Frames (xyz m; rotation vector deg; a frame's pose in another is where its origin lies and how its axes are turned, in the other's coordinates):
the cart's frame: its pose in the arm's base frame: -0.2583 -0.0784 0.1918 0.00 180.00 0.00
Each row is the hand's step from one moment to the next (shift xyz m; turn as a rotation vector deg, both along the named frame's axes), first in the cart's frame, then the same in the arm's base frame.
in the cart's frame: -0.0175 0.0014 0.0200 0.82 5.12 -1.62
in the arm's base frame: 0.0175 0.0014 -0.0200 -0.82 5.12 1.62
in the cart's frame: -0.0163 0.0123 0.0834 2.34 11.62 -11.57
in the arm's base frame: 0.0163 0.0123 -0.0834 -2.34 11.62 11.57
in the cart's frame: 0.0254 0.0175 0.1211 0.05 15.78 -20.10
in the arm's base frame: -0.0254 0.0175 -0.1211 -0.05 15.78 20.10
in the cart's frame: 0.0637 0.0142 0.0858 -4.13 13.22 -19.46
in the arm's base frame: -0.0637 0.0142 -0.0858 4.13 13.22 19.46
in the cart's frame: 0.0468 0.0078 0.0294 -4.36 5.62 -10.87
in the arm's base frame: -0.0468 0.0078 -0.0294 4.36 5.62 10.87
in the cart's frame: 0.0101 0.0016 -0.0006 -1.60 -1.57 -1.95
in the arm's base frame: -0.0101 0.0016 0.0006 1.60 -1.57 1.95
